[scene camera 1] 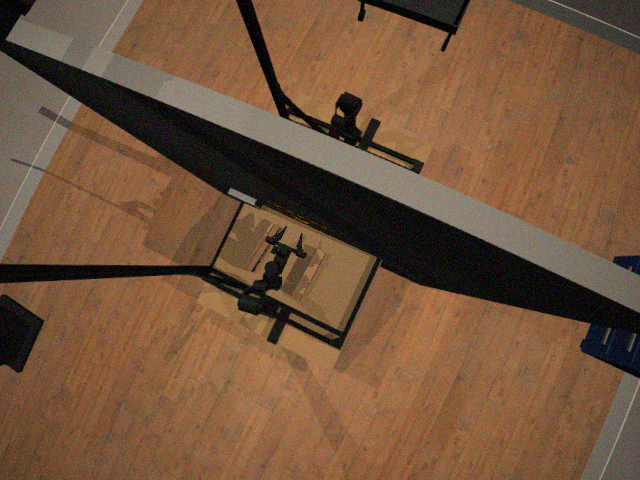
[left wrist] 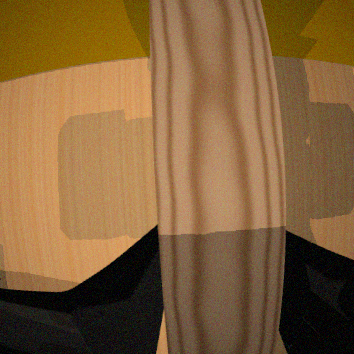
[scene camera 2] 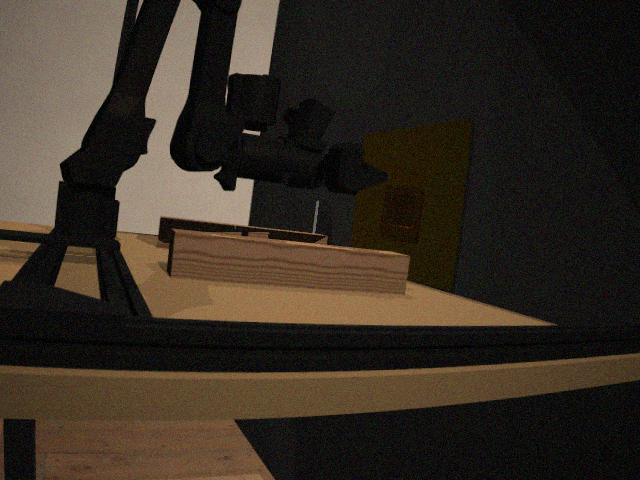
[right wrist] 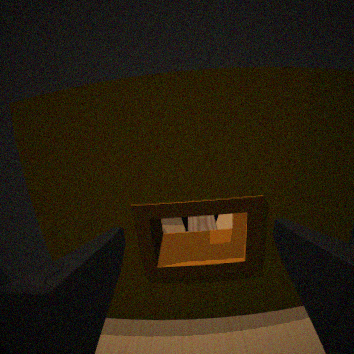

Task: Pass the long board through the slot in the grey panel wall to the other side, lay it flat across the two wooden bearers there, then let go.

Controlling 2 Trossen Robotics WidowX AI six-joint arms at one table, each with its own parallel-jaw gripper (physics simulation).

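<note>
The long board [left wrist: 220,125] runs from the left gripper toward the yellow plate in the left wrist view. My left gripper [left wrist: 208,227] is shut on the board. In the right wrist view, the board's end [right wrist: 202,223] shows through the slot, between dark fingers beyond the wall. The slot's frame [right wrist: 200,206] [scene camera 2: 386,211] sits in the grey panel wall [right wrist: 175,30] [scene camera 2: 542,206]. My right gripper [right wrist: 199,232] [scene camera 1: 293,232] [scene camera 2: 383,176] is open and empty, facing the slot. One bearer [scene camera 1: 311,273] lies right of it in scene camera 1, another bearer [scene camera 1: 264,246] left of it. Scene camera 2 shows a near bearer [scene camera 2: 289,260].
The yellow plate [right wrist: 175,125] [scene camera 2: 429,155] [left wrist: 60,35] surrounds the slot. The wall crosses between the two arms; the left arm [scene camera 1: 348,111] stands on its upper side in scene camera 1. The tabletop [scene camera 1: 351,279] [scene camera 2: 310,310] carries the bearers. A blue cabinet [scene camera 1: 610,341] stands far right.
</note>
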